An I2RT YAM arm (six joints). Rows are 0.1 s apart.
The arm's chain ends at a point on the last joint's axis. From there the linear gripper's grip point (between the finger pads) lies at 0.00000 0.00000 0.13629 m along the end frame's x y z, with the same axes.
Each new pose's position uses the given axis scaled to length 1; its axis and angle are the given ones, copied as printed.
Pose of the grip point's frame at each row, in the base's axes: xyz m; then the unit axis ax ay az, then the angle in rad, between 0 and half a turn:
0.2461, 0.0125, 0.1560, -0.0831, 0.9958, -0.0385, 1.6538
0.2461, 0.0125, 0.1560, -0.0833, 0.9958, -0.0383, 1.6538
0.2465, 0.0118, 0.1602, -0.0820, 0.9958, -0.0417, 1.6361
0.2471, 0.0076, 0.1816, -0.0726, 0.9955, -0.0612, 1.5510
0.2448, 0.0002, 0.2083, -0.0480, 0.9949, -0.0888, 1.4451
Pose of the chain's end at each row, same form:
0.1104, 0.0069, 0.1671, -0.0831, 0.9958, -0.0385, 1.6538
0.1104, 0.0068, 0.1671, -0.0833, 0.9958, -0.0383, 1.6538
0.1106, 0.0067, 0.1688, -0.0820, 0.9958, -0.0417, 1.6361
0.1109, 0.0058, 0.1784, -0.0726, 0.9955, -0.0612, 1.5510
0.1098, 0.0042, 0.1903, -0.0480, 0.9949, -0.0888, 1.4451

